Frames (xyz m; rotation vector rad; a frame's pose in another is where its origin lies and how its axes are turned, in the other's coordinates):
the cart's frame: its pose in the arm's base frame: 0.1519 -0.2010 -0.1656 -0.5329 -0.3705 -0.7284
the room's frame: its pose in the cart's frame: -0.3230 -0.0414 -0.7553 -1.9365 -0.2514 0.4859
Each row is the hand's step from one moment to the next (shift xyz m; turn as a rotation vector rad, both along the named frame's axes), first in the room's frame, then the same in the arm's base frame.
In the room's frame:
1: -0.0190 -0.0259 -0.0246 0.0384 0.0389 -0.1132
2: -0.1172 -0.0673 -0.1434 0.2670 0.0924 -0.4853
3: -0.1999 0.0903 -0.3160 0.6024 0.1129 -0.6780
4: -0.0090 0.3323 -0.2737 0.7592 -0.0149 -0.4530
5: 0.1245 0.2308 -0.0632 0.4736 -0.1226 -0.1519
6: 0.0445 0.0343 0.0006 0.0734 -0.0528 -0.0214
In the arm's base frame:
1: -0.0205 0.0127 0.0325 -0.0090 -0.1054 0.0678
2: -0.1419 0.0132 0.1361 0.0708 -0.4322 0.3515
3: -0.3055 -0.1717 0.1586 0.3143 -0.6729 0.5327
4: -0.1626 -0.3987 0.0009 0.5576 -0.5078 0.4615
5: 0.0493 -0.2532 -0.0788 0.4126 -0.1591 0.2585
6: 0.0346 -0.0413 -0.0158 0.0713 0.0020 0.0596

